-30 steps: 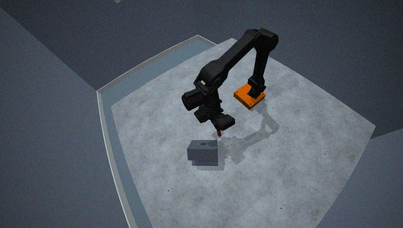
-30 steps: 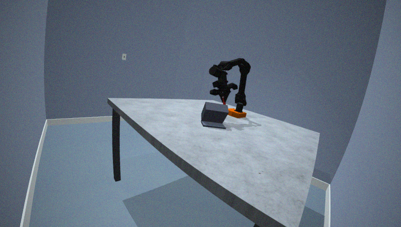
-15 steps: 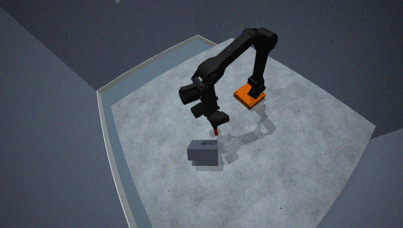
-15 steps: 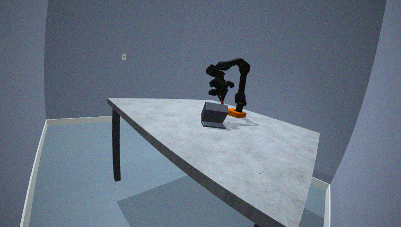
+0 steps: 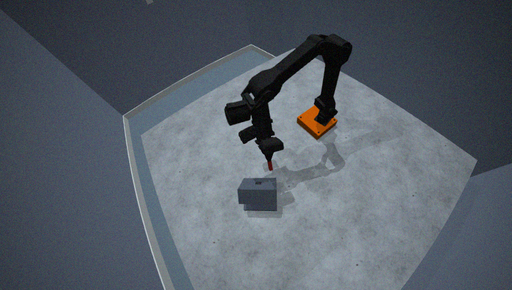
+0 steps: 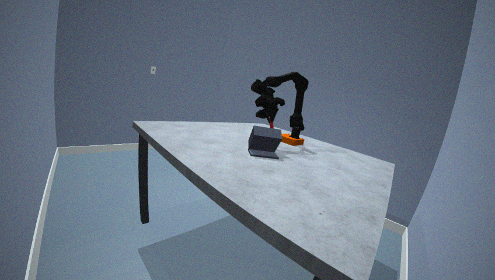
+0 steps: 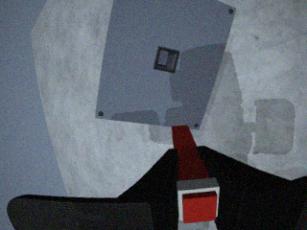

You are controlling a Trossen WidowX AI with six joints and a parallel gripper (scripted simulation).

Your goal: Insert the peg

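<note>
Right now my gripper tip is 90 mm short of the grey sloped panel, 30 mm to the right of it and 70 mm above it. From my gripper tip the other things lie so: red peg: 10 mm behind, 10 mm to the right, 10 mm above.
</note>
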